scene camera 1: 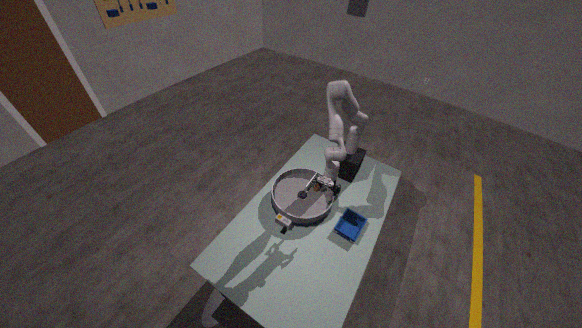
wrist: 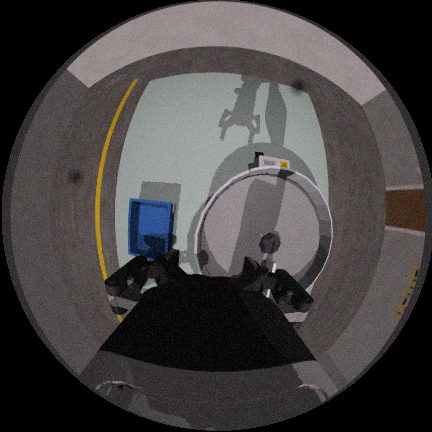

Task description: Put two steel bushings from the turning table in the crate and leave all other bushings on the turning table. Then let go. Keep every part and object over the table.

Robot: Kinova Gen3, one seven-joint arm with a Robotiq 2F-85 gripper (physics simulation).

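Places are measured from the arm's base along level axes (x back, y right, z up), in metres.
Pixels of known places: gripper, fingertip midpoint: (scene camera 1: 326,191) (wrist: 210,260); arm's base, origin of the base link: (scene camera 1: 350,150).
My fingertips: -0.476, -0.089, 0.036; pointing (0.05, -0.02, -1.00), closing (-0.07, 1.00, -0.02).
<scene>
For each thing: its middle in the pictures, then the offset to it from my fingertips, as dx, dy, dz. "spot": a spot on its surface instead. Level surfaces: height alone.
- turning table, body centre: (wrist: 269,242) (scene camera 1: 302,195) +0.004, +0.165, -0.188
- dark hub, body centre: (wrist: 270,243) (scene camera 1: 302,194) +0.004, +0.165, -0.182
- orange bushing, body centre: (scene camera 1: 316,187) +0.110, +0.121, -0.167
- small dark round shape, surface spot: (wrist: 202,257) spot: +0.079, -0.020, -0.186
- blue crate, body centre: (wrist: 150,229) (scene camera 1: 350,225) +0.036, -0.205, -0.214
- white labelled box, surface spot: (wrist: 272,162) (scene camera 1: 284,220) spot: -0.229, +0.130, -0.181
- pale table, its level: dz -0.239
The turning table (scene camera 1: 287,200) (wrist: 220,215) is a round grey dish with a raised rim and a dark hub (scene camera 1: 302,194) (wrist: 270,243). My gripper (scene camera 1: 326,187) (wrist: 210,260) is open and empty, low over the dish's edge on the arm's side. An orange bushing (scene camera 1: 317,187) shows beside the gripper in the scene view. A small dark round shape (wrist: 202,257) shows near the rim in the wrist view; I cannot tell whether it is a steel bushing. No steel bushing shows clearly. The blue crate (scene camera 1: 344,235) (wrist: 131,227) stands beside the dish, its inside partly in shadow.
A thin light bar (scene camera 1: 311,181) (wrist: 273,268) runs from near the hub towards the rim. A white labelled box (scene camera 1: 283,220) (wrist: 272,162) sits outside the rim, on the side away from the arm. The arm's black base (scene camera 1: 352,165) stands at the back of the pale table (scene camera 1: 300,270).
</scene>
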